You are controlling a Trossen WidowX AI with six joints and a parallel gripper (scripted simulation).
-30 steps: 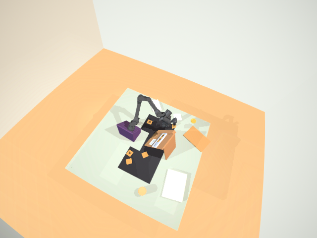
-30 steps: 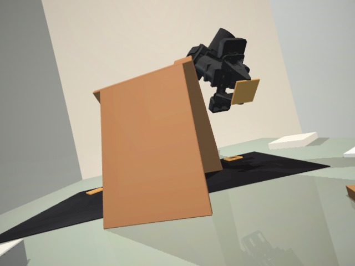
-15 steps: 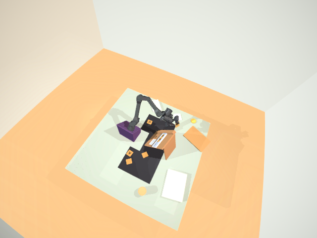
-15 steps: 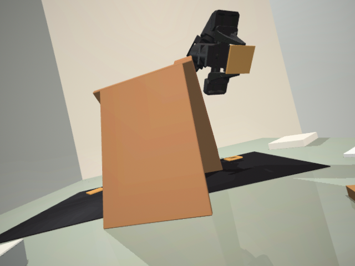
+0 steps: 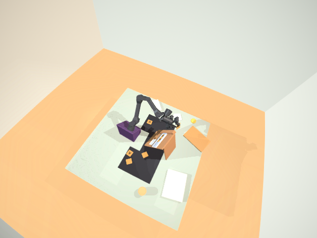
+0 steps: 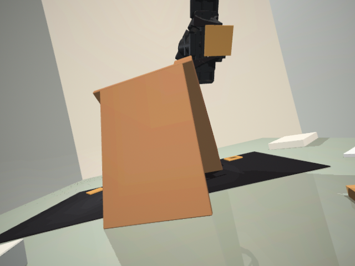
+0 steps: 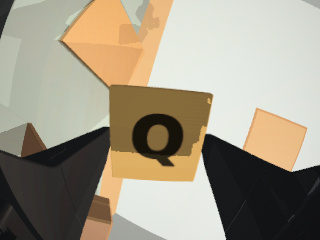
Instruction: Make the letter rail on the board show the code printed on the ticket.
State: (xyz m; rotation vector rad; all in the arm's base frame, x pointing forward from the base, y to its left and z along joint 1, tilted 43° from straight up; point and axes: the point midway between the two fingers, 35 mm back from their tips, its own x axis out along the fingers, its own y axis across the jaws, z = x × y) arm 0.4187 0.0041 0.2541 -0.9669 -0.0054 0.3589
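Right now the white ticket is 210 mm below my gripper tip, 200 mm behind it and 180 mm to the right of it. Round my gripper tip: orange slab 300 mm below, 290 mm ahead, 100 mm to the left; black mat 300 mm below, 270 mm behind, 190 mm to the right; orange tile marked q right at my gripper tip.
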